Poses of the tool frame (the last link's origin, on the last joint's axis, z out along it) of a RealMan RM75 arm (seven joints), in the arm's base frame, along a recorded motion.
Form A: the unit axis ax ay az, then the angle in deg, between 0 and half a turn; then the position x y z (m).
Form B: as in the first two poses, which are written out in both.
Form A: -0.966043 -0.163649 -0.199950 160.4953 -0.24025 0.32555 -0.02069
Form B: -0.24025 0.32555 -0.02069 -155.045 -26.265 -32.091
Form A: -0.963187 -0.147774 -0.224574 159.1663 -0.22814 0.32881 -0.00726
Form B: -0.22814 0.32881 -0.00726 -153.307 -23.521 -35.745
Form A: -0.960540 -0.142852 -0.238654 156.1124 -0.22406 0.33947 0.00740
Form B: -0.22406 0.33947 0.00740 -149.952 -22.301 -37.257
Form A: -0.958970 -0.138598 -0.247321 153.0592 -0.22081 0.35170 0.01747
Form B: -0.22081 0.35170 0.01747 -146.779 -21.214 -37.855
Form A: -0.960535 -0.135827 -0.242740 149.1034 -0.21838 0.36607 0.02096
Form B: -0.21838 0.36607 0.02096 -143.219 -20.252 -36.193
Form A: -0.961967 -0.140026 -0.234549 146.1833 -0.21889 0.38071 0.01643
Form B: -0.21889 0.38071 0.01643 -140.623 -20.469 -34.287
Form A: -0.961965 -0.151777 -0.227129 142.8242 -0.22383 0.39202 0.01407
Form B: -0.22383 0.39202 0.01407 -137.392 -21.677 -32.440
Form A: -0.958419 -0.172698 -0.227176 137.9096 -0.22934 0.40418 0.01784
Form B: -0.22934 0.40418 0.01784 -132.175 -23.817 -31.330
